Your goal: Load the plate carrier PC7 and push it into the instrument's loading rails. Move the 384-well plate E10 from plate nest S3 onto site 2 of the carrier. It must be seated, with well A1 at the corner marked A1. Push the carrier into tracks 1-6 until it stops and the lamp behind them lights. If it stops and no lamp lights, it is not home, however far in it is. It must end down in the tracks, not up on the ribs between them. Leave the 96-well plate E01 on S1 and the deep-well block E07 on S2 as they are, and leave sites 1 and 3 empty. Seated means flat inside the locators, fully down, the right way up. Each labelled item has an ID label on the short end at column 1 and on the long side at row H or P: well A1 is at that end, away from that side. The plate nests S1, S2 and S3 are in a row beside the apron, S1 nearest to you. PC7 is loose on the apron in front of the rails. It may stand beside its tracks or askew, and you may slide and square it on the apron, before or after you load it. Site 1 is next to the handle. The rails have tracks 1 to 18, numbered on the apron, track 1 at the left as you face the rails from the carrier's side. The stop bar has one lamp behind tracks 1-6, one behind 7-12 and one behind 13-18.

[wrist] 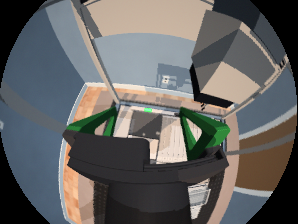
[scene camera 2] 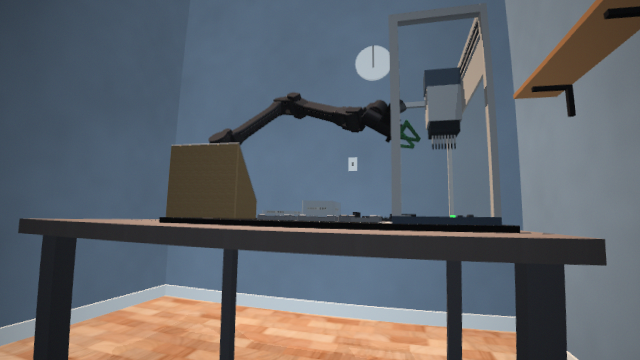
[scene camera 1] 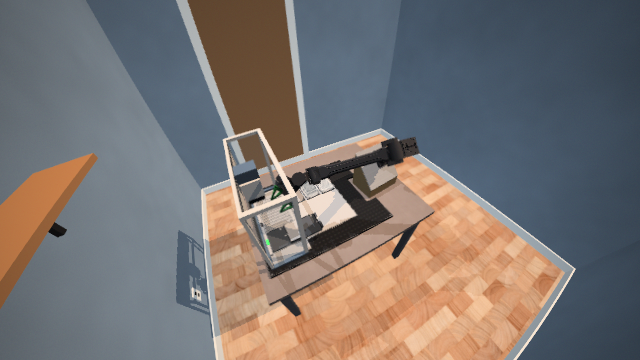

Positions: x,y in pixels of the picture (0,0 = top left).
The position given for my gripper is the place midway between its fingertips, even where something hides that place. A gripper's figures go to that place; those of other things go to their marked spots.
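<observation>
My gripper [wrist: 148,110] is 13 cm from the lens, and there's a plate carrier PC7 [wrist: 145,124] that's 39 cm from the lens.
</observation>
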